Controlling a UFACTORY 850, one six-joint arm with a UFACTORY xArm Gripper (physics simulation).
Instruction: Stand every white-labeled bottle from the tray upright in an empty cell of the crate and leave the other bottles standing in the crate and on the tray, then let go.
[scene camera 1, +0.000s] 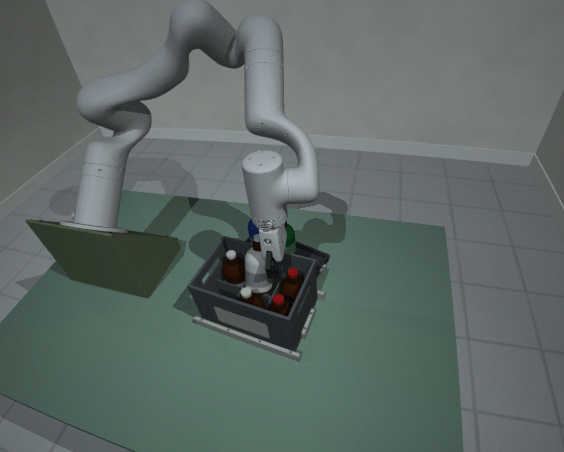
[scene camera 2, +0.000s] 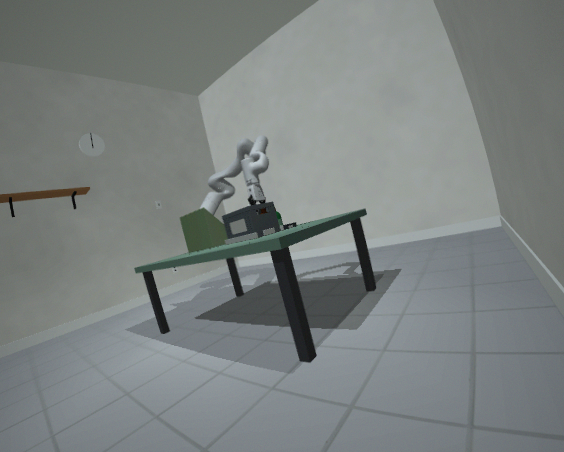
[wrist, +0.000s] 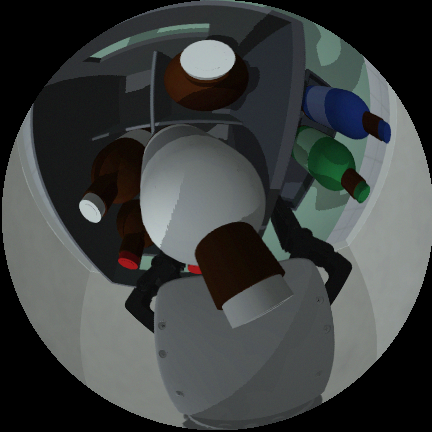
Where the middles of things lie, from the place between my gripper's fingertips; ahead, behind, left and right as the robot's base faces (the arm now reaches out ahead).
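The pale crate rail (scene camera 1: 221, 329) is 160 mm to the right of my hand, 130 mm below it and 70 mm behind it. The blue bottle (wrist: 341, 110) is 60 mm below my hand, 90 mm behind it and 190 mm to the left of it. As for the green bottle (wrist: 330, 162), my hand is 60 mm above it, 10 mm past it and 160 mm to the right of it. Going by their middles, the green bottle is the nearest to my hand of the things named here.
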